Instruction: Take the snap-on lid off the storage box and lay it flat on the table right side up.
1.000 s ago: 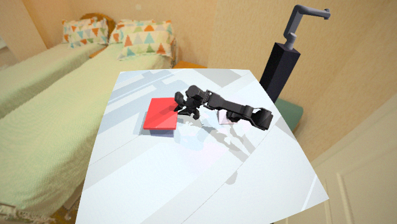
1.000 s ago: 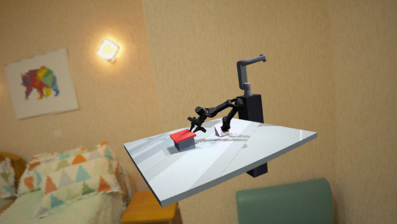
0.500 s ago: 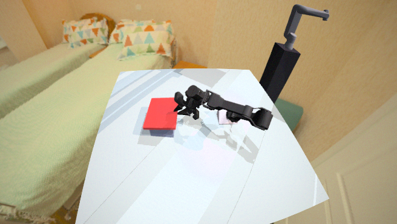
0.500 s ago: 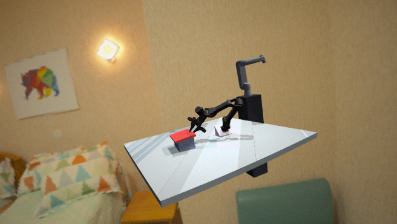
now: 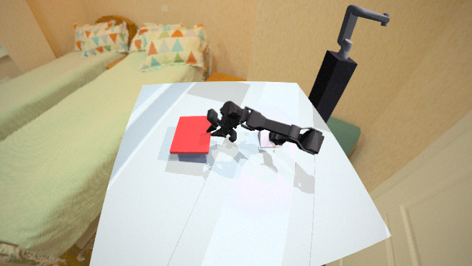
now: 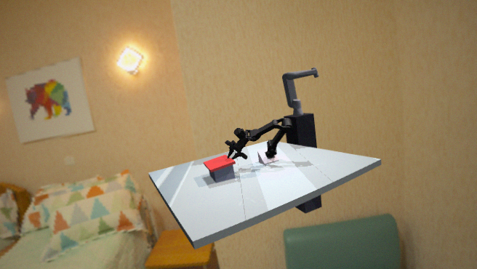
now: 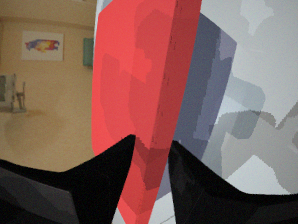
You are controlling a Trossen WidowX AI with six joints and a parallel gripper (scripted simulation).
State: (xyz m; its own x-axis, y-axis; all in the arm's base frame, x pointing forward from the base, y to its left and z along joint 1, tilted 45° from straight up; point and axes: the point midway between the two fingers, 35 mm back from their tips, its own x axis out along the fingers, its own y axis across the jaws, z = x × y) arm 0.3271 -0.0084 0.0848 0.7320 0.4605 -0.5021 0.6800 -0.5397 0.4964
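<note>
My gripper tip is 8 cm short of the red lid. Round my gripper tip: storage box: 7 cm ahead, 6 cm below.
</note>
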